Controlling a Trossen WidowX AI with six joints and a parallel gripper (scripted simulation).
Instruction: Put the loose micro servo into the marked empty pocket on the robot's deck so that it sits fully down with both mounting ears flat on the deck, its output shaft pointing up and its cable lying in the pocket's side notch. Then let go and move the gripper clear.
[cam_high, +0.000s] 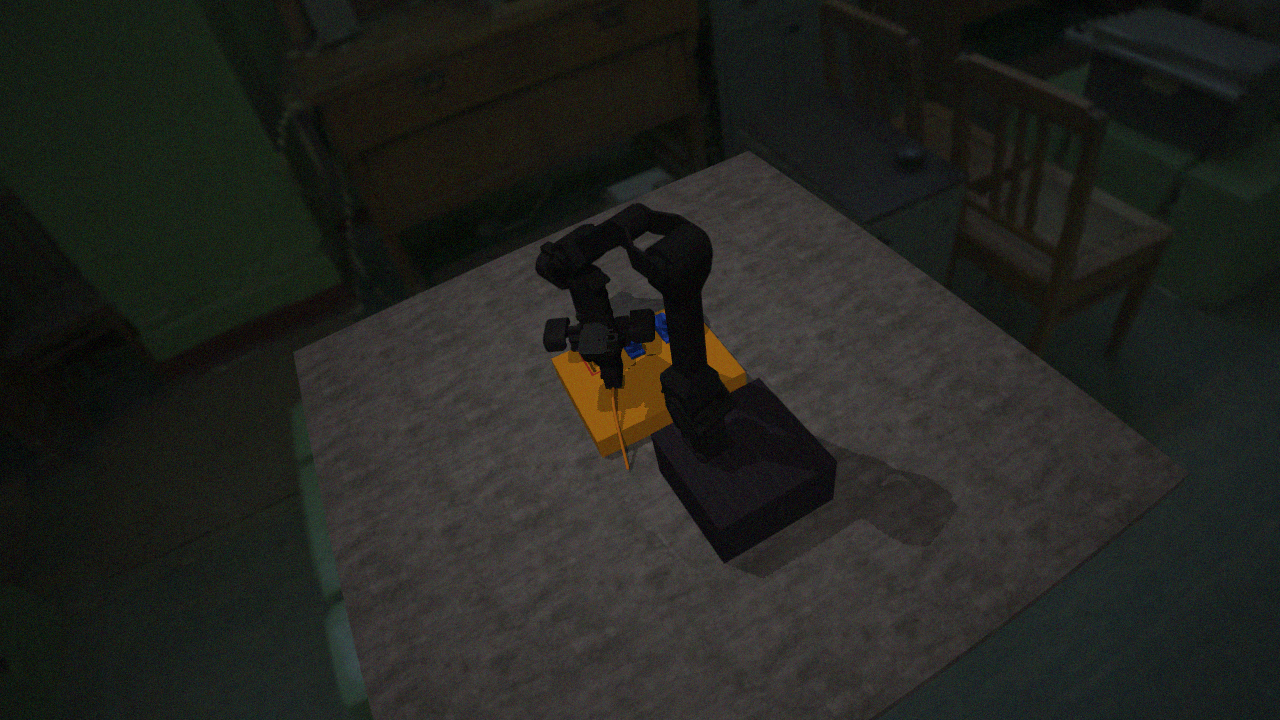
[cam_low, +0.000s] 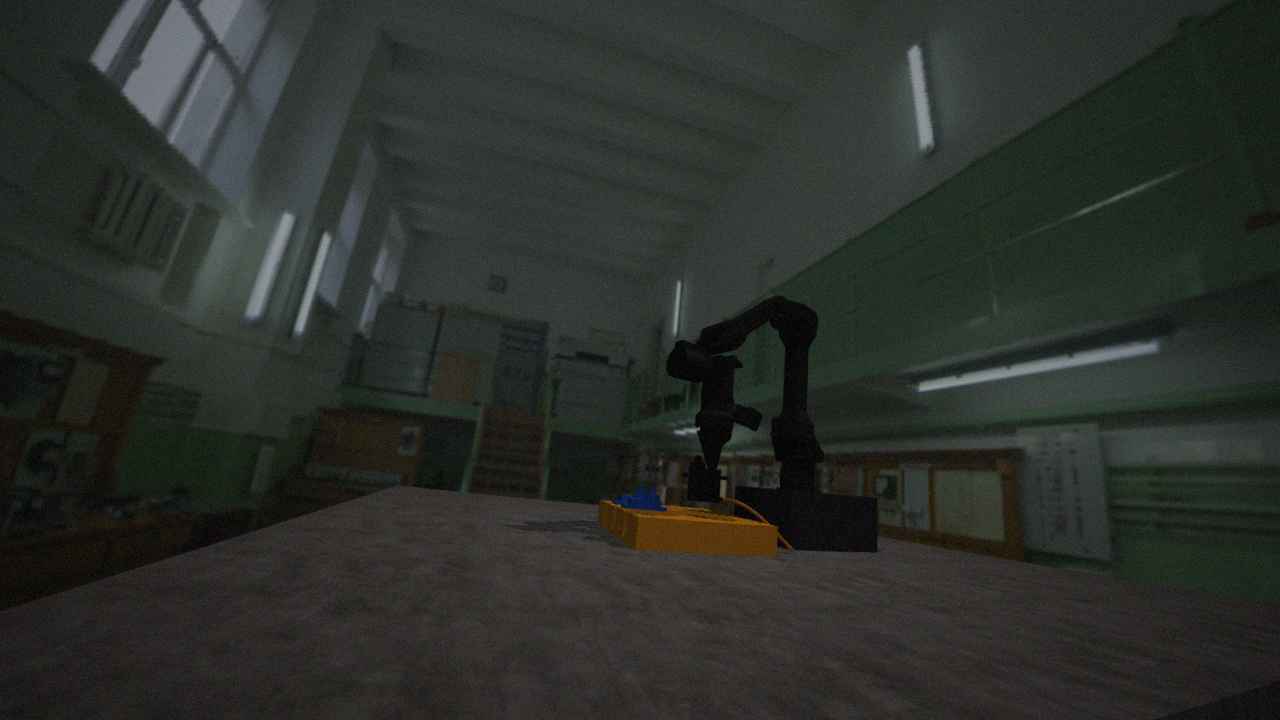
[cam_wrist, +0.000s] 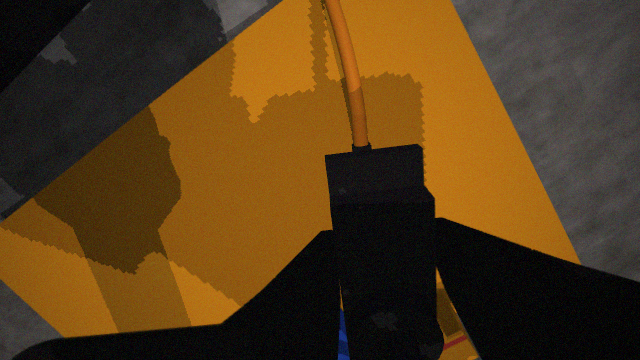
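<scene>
My gripper tip is 100 mm above the deck, 70 mm to the left of it and 10 mm past it.
</scene>
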